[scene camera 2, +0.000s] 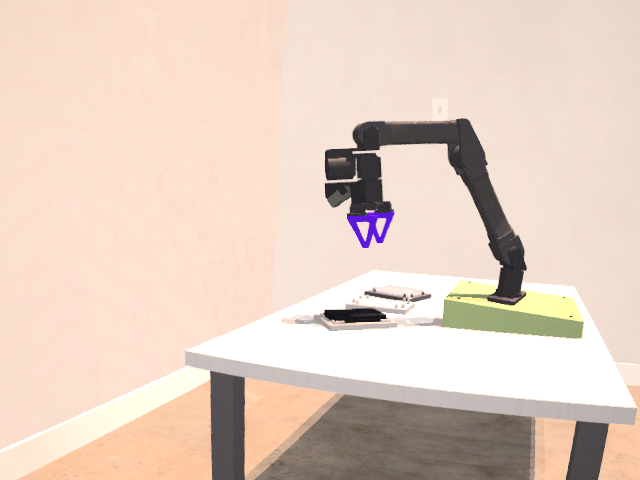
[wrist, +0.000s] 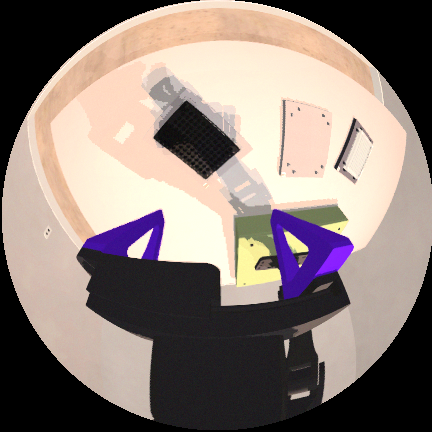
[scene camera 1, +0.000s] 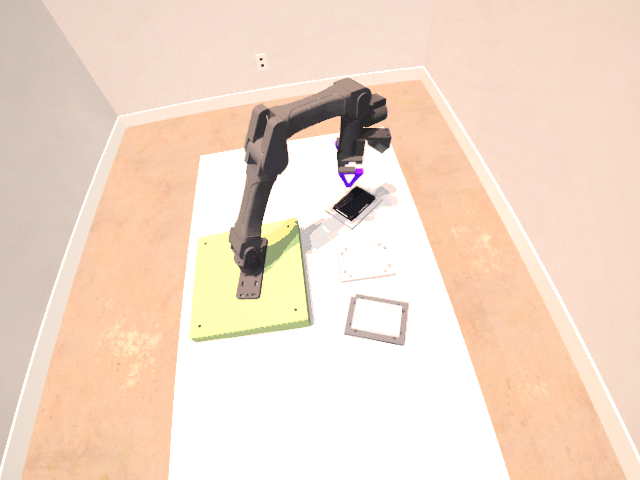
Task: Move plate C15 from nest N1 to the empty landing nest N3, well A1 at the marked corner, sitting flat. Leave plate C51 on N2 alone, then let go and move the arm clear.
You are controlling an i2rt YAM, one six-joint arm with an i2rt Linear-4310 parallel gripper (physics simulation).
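A black well plate [scene camera 1: 354, 202] [scene camera 2: 354, 314] [wrist: 196, 140] lies on a light nest [scene camera 1: 351, 223] [scene camera 2: 356, 325], turned at an angle to the table edges. A white plate [scene camera 1: 377, 316] [scene camera 2: 397, 290] [wrist: 358, 152] sits in a dark grey nest [scene camera 1: 350, 323] [scene camera 2: 426, 296]. Between them stands an empty pale nest [scene camera 1: 364, 262] [scene camera 2: 379, 304] [wrist: 306, 140] with small corner posts. Plate and nest labels and the A1 mark are too small to read. My gripper [scene camera 1: 349, 180] [scene camera 2: 373, 243] [wrist: 217, 214] is open and empty, pointing down, high above the table near the black plate. One finger is mostly hidden in scene camera 1.
The arm stands on a thick yellow-green base block [scene camera 1: 279, 304] [scene camera 2: 516, 328] [wrist: 245, 275], beside the row of nests. The white table [scene camera 1: 310, 403] [scene camera 2: 413, 369] carries the nests and block. Arm shadows fall around the black plate. Walls stand beyond the table.
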